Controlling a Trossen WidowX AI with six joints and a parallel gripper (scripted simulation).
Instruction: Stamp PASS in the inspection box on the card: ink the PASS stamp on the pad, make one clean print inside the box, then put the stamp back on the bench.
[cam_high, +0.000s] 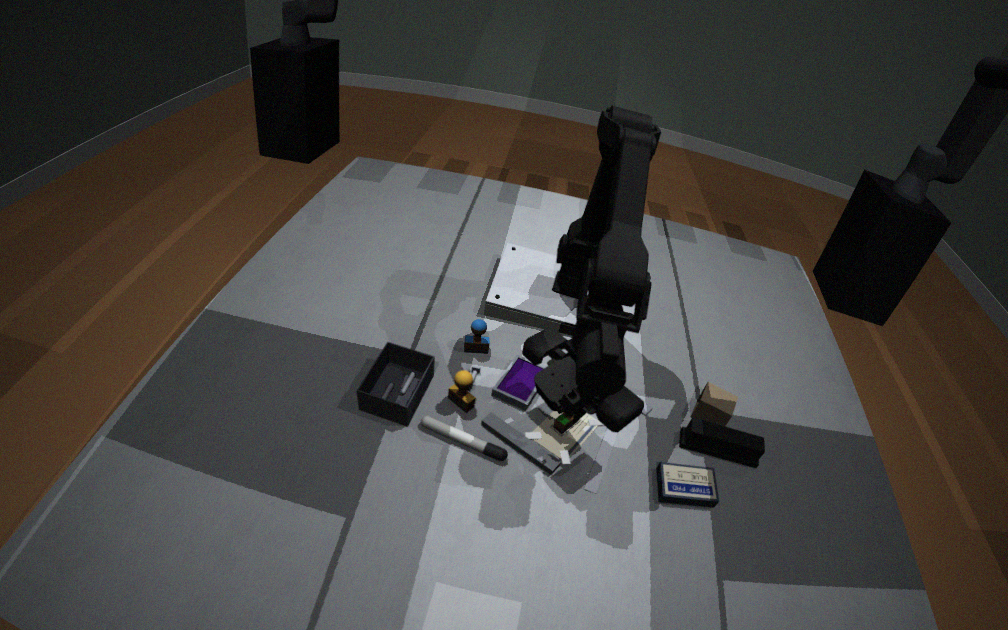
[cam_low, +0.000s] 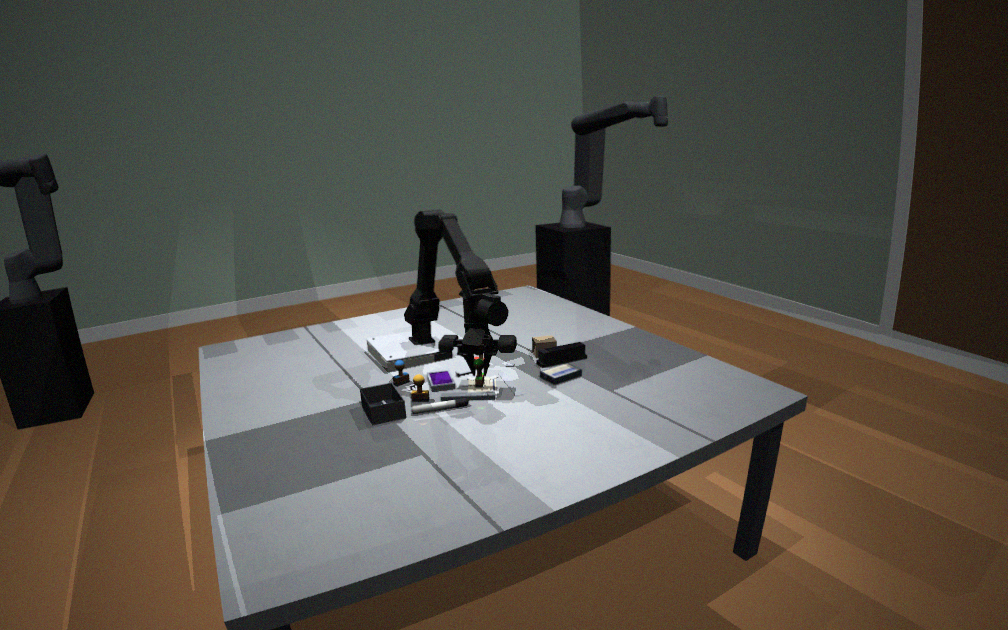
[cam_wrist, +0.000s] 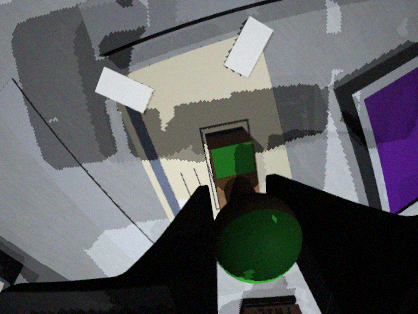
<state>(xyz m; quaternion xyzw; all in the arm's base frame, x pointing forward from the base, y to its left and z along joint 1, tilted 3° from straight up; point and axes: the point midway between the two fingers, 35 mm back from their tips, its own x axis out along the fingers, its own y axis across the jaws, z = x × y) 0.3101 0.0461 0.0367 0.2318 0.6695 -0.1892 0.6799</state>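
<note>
Right now my gripper tip is right at the green-topped stamp. The rest, counted from my gripper tip: grey bar (6 cm ahead, 6 cm to the right, 2 cm below); cream card (1 cm ahead, 3 cm below); purple ink pad (6 cm behind, 8 cm to the right, 2 cm below).
</note>
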